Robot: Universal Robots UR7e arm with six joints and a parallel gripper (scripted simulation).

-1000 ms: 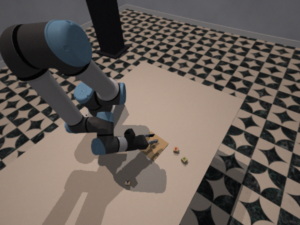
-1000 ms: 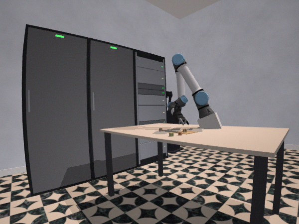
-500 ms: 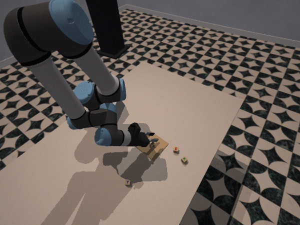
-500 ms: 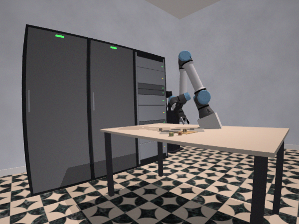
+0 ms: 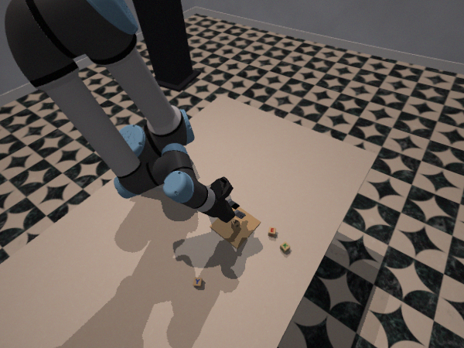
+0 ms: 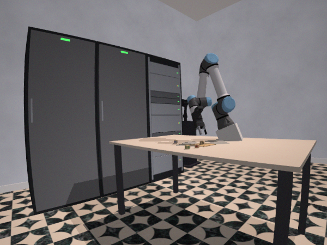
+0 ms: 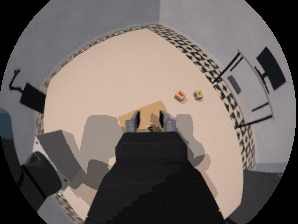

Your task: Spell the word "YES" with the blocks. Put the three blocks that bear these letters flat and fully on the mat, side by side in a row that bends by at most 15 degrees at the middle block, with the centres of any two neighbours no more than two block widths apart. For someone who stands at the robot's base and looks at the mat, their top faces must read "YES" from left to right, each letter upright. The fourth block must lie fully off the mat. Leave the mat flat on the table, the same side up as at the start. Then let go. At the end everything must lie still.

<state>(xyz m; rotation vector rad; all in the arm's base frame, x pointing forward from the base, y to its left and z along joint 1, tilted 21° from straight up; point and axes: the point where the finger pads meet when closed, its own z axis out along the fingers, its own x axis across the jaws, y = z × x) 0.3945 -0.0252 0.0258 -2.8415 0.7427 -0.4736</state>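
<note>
Now: the S block 80 mm below my hand, 10 mm to the right of it and 10 mm behind it. Also, from my hand: mat: 90 mm below, 10 mm to the right, 10 mm behind.
</note>
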